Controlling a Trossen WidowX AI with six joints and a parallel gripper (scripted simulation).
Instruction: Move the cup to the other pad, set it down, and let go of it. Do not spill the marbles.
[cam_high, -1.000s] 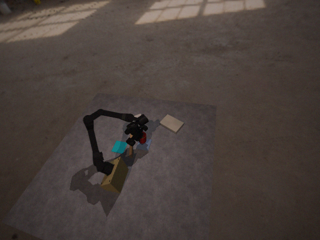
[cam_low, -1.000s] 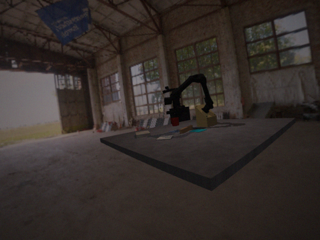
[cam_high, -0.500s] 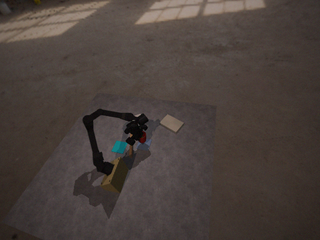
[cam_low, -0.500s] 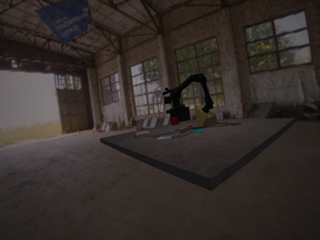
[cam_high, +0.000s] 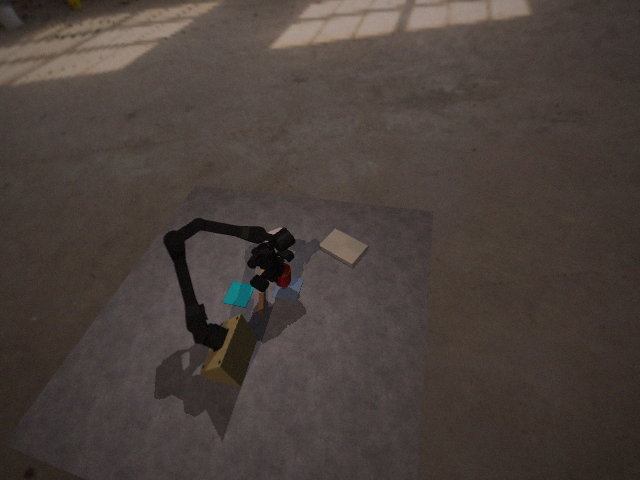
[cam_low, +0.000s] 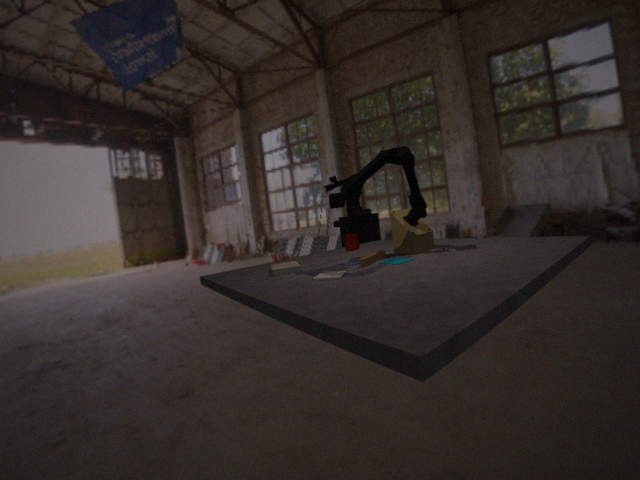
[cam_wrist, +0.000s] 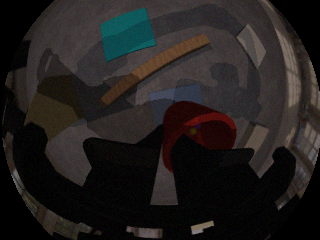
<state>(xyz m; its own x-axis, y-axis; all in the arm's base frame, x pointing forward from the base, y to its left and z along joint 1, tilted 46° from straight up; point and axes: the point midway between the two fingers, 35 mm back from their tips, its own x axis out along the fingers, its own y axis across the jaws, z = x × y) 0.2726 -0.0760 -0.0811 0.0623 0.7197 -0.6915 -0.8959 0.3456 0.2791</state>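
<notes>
The teal block is 180 mm to the left of my gripper tip, 100 mm below it and 20 mm behind it. Also, from my gripper tip: red cup: 30 mm ahead, 20 mm to the right; then wooden bar: 90 mm below, 80 mm to the left.
</notes>
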